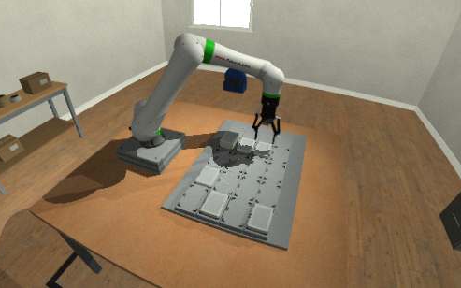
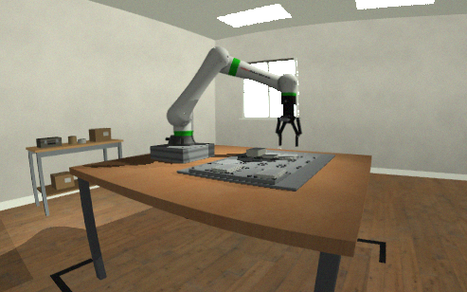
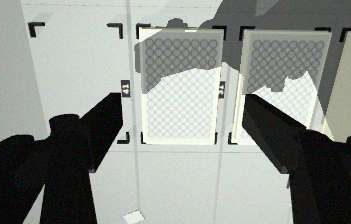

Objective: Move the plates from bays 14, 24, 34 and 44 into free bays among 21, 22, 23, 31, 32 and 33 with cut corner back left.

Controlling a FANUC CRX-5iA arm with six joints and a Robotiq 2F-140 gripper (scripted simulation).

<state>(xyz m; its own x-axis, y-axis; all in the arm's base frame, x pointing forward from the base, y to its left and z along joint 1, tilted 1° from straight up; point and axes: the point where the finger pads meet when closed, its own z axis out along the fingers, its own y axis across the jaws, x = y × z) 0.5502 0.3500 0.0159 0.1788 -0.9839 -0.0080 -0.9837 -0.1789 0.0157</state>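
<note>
My gripper is now 31 cm to the left of the bay label 43, 12 cm short of it and 10 cm above it. The rest, counted from my hand: sealed 96-well plate (36 cm to the right, 15 cm behind, 9 cm below); sealed deep-well block (21 cm behind, 7 cm below, 4 cm to the right).
</note>
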